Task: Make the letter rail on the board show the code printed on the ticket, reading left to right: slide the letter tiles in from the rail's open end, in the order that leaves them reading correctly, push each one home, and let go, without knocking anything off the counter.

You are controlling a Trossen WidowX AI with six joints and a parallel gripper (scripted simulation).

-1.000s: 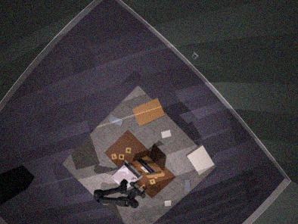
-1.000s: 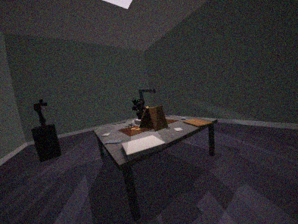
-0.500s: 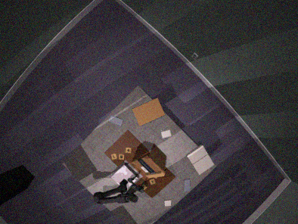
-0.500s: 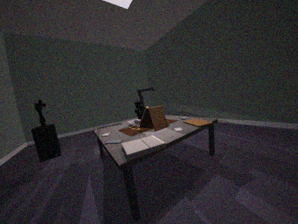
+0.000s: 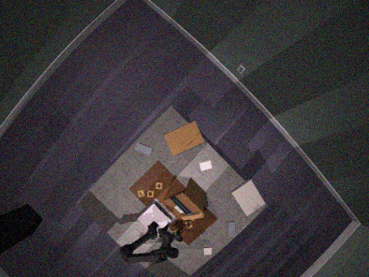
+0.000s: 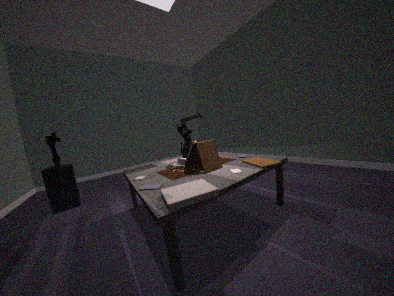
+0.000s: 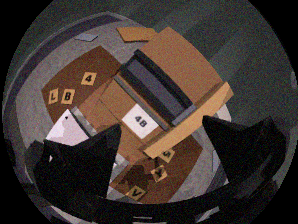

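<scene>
The tan letter tile lies 4 cm behind my gripper tip, 27 cm to the left of it and 25 cm below it. Also, from my gripper tip: small white card (47 cm ahead, 5 cm to the left, 25 cm below); brown mat (2 cm behind, 6 cm to the left, 25 cm below); white ticket (4 cm ahead, 16 cm below).
</scene>
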